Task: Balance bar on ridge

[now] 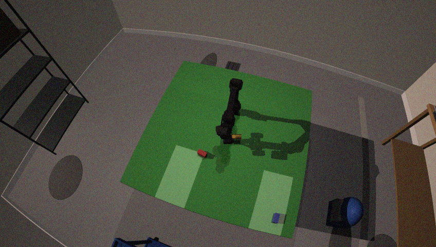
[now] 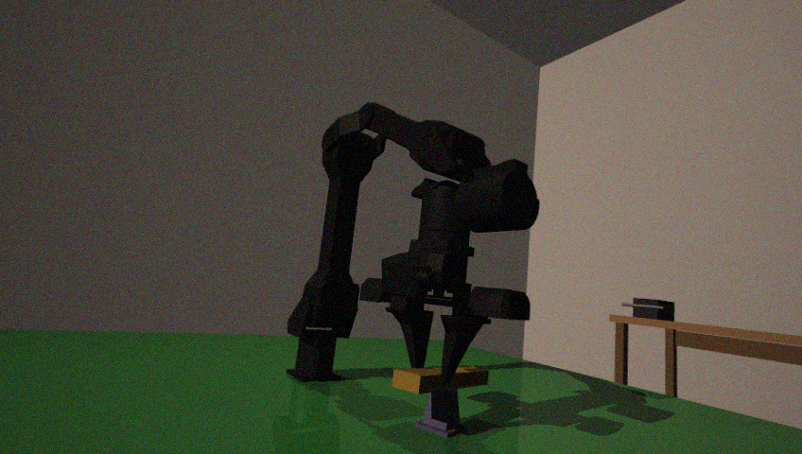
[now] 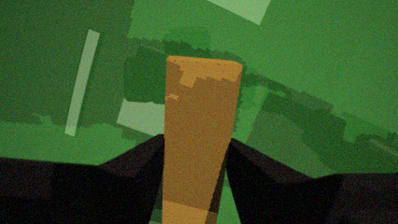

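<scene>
Right now the orange bar is 1 cm behind my gripper tip and 3 cm to the left of it. The rest, counted from my gripper tip: red block 16 cm ahead, 14 cm to the right, 4 cm below; purple block 47 cm ahead, 49 cm to the left, 4 cm below.
</scene>
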